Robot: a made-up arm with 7 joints.
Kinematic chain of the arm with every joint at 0, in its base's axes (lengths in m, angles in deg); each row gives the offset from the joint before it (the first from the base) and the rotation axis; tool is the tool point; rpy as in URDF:
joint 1: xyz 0 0 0.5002 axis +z
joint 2: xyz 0 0 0 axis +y
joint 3: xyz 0 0 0.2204 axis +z
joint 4: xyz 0.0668 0 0 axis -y
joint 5: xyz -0.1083 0 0.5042 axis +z
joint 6: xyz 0 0 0 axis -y
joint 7: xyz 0.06 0 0 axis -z
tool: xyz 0 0 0 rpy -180 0 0
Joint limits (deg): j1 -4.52..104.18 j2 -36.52..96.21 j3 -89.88..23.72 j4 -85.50..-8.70 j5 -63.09..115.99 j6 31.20..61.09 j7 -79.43..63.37
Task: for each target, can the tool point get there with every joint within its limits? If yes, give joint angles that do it. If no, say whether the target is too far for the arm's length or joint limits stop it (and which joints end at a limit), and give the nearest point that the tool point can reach.
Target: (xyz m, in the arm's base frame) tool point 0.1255 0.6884 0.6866
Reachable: yes | joints 82.22 20.37 -6.31 -79.00 67.37 52.26 20.58
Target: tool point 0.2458 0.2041 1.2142
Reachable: yes | joints 76.31 -10.21 -31.60 -51.06 102.29 51.73 52.57
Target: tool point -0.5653 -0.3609 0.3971
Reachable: no: joint limits stop it (at a limit: joint 1, joint 2, joint 3, joint 4, joint 5, joint 6) | nearest point -0.2884 -0.5729 0.7527 | short by 0.498 m
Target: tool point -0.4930 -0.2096 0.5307
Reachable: no: joint limits stop it (at a limit: joint 1, joint 2, joint 3, joint 5, joint 6) | nearest point -0.3497 -0.5294 0.8397 | short by 0.467 m
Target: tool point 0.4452 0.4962 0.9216
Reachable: yes | joints 57.79 46.34 -43.76 -20.52 38.28 53.94 51.05
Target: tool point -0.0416 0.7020 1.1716
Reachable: no: too far | nearest point -0.0342 0.5779 1.0529 | short by 0.172 m
